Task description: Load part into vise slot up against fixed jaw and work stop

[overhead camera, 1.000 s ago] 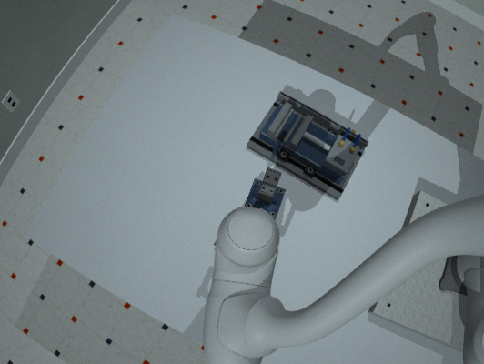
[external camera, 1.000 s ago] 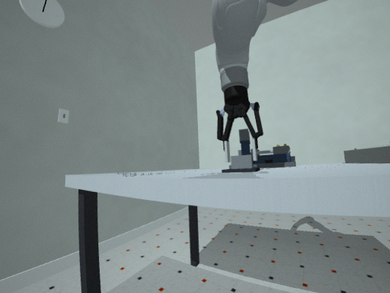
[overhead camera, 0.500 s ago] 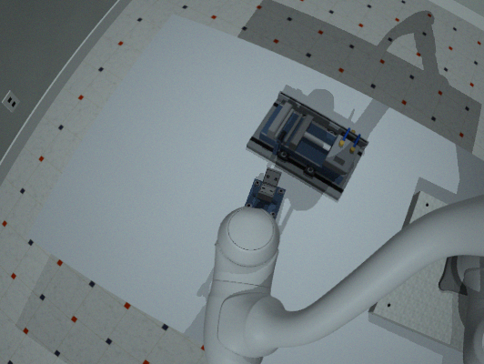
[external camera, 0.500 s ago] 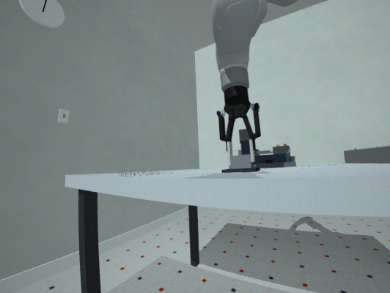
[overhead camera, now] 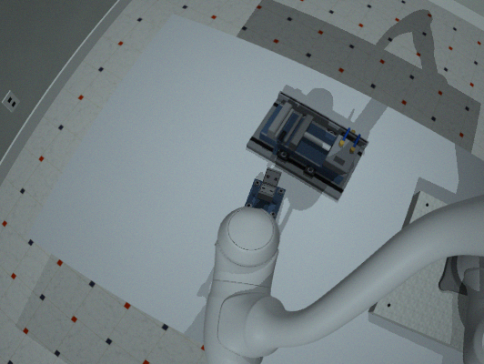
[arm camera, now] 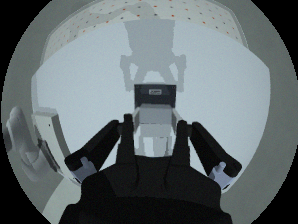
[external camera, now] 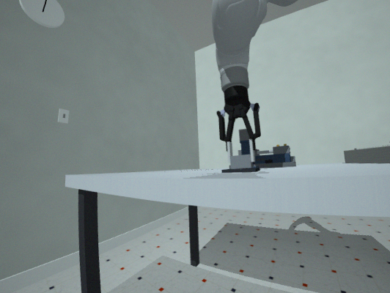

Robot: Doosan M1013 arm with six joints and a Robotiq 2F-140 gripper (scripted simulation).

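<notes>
My hand is 30 mm above the part. From my hand the other things lie so: vise (70 mm behind, 370 mm to the right, 20 mm below); air cylinder (160 mm behind, 350 mm to the right, 20 mm above).
</notes>
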